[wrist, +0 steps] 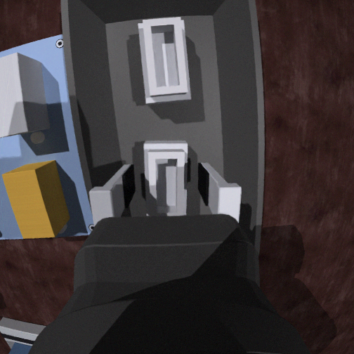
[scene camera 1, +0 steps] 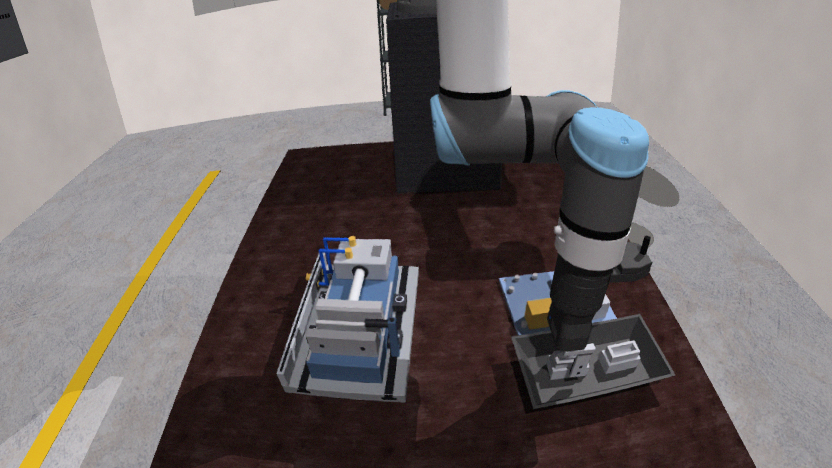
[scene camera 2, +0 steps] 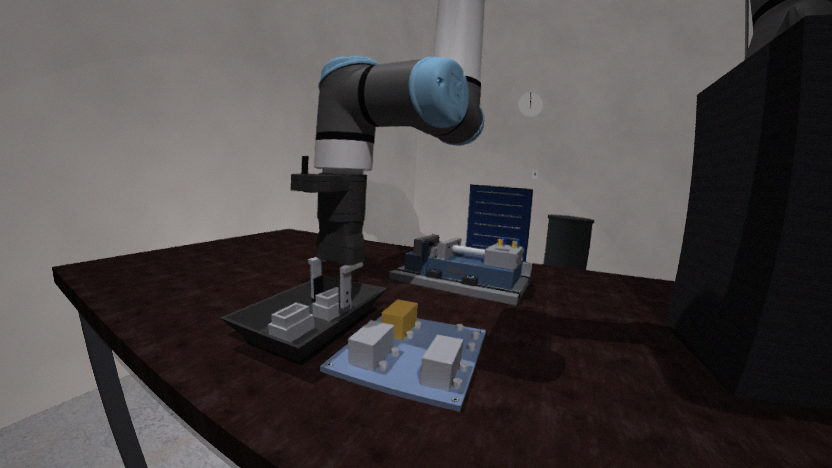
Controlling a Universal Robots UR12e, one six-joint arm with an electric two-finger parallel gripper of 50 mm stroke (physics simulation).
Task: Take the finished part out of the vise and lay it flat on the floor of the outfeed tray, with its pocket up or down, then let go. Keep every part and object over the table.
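Places are measured from the arm's base along level axes (x back, y up, z left), in centimetres.
Pixels of known places: gripper, fingertip midpoint: (scene camera 1: pixel 571 360) (scene camera 2: pixel 330 300); arm's base at its link origin: (scene camera 1: pixel 436 7) (scene camera 2: pixel 817 68).
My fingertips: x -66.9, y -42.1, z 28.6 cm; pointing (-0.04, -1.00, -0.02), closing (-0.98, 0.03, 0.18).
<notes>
For each thing: its middle in the pictures, then the offset to it from my fingertips. "spot": a spot on its surface instead.
- finished part at the middle of its body: (scene camera 1: pixel 568 362) (scene camera 2: pixel 332 302) dy -0.4, dx +0.0, dz -0.4 cm
- dark grey outfeed tray at a spot on its surface: (scene camera 2: pixel 256 327) spot: dy -1.7, dx -2.5, dz +12.2 cm
- vise at the middle of its body: (scene camera 1: pixel 353 308) (scene camera 2: pixel 464 261) dy +1.6, dx +6.5, dz -35.3 cm
- second pale pocketed part at the middle of its body: (scene camera 2: pixel 291 321) (scene camera 1: pixel 620 355) dy -0.4, dx +1.5, dz +8.6 cm
- blue plate at the middle of its body: (scene camera 2: pixel 413 350) (scene camera 1: pixel 558 303) dy -3.0, dx +16.1, dz -0.6 cm
- yellow block at the middle of its body: (scene camera 2: pixel 399 318) (scene camera 1: pixel 544 313) dy -0.8, dx +11.1, dz -3.9 cm
The finished part (scene camera 1: pixel 559 369) (scene camera 2: pixel 324 310) (wrist: pixel 165 146), a pale block with a stepped rim, lies flat with its pocket up on the floor of the dark grey outfeed tray (scene camera 1: pixel 656 352) (scene camera 2: pixel 256 327) (wrist: pixel 241 100). My gripper (scene camera 1: pixel 570 363) (scene camera 2: pixel 329 300) (wrist: pixel 165 176) is open, its fingers low in the tray on either side of this part. In the wrist view a gap shows between each finger and the part; the gripper body hides the part's near end. The vise (scene camera 1: pixel 346 366) (scene camera 2: pixel 474 270) stands apart from the tray, and no pocketed part shows in its jaws.
A second pale pocketed part (scene camera 1: pixel 620 365) (scene camera 2: pixel 290 327) (wrist: pixel 185 57) lies in the same tray, pocket up. A blue plate (scene camera 2: pixel 401 378) (wrist: pixel 55 145) beside the tray bears a yellow block (scene camera 1: pixel 537 313) (scene camera 2: pixel 399 318) (wrist: pixel 35 200) and two pale blocks. A dark pedestal (scene camera 1: pixel 414 104) (scene camera 2: pixel 750 232) stands farther back.
</notes>
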